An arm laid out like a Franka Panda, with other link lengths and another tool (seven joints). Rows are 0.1 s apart.
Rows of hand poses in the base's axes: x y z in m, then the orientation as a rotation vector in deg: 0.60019, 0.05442, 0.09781, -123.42, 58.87, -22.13; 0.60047, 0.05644, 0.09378, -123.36, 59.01, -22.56; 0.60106, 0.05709, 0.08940, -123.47, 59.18, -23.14; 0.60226, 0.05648, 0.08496, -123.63, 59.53, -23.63; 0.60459, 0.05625, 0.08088, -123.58, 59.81, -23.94; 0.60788, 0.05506, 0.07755, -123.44, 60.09, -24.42
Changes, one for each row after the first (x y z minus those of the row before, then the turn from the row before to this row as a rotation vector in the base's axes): 0.00028, 0.00202, -0.00403, -0.15, -0.22, -0.24; 0.00059, 0.00065, -0.00438, -0.36, -0.23, -0.27; 0.00120, -0.00061, -0.00444, -0.39, -0.08, -0.35; 0.00233, -0.00023, -0.00408, -0.13, -0.09, -0.29; 0.00329, -0.00119, -0.00333, -0.13, -0.23, -0.36
